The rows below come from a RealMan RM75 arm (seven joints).
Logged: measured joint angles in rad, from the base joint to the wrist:
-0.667 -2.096 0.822 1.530 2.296 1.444 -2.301
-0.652 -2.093 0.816 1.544 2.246 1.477 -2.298
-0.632 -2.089 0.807 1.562 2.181 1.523 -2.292
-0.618 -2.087 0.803 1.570 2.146 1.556 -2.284
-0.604 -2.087 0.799 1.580 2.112 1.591 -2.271
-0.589 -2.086 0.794 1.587 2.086 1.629 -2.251
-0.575 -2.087 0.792 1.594 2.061 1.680 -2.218
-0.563 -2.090 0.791 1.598 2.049 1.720 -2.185
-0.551 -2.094 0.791 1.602 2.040 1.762 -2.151
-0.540 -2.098 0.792 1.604 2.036 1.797 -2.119
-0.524 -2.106 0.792 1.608 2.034 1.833 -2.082
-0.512 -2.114 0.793 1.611 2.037 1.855 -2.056
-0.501 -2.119 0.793 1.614 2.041 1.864 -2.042
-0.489 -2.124 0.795 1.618 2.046 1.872 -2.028
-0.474 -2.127 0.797 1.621 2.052 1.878 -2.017
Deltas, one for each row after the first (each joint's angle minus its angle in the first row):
0.015 0.003 -0.006 0.014 -0.050 0.033 0.003
0.035 0.007 -0.015 0.032 -0.115 0.079 0.009
0.049 0.009 -0.019 0.040 -0.150 0.112 0.017
0.063 0.009 -0.023 0.050 -0.184 0.147 0.030
0.078 0.010 -0.028 0.057 -0.210 0.185 0.050
0.092 0.009 -0.030 0.064 -0.235 0.236 0.083
0.104 0.006 -0.031 0.068 -0.247 0.276 0.116
0.116 0.002 -0.031 0.072 -0.256 0.318 0.150
0.127 -0.002 -0.030 0.074 -0.260 0.353 0.182
0.143 -0.010 -0.030 0.078 -0.262 0.389 0.219
0.155 -0.018 -0.029 0.081 -0.259 0.411 0.245
0.166 -0.023 -0.029 0.084 -0.255 0.420 0.259
0.178 -0.028 -0.027 0.088 -0.250 0.428 0.273
0.193 -0.031 -0.025 0.091 -0.244 0.434 0.284

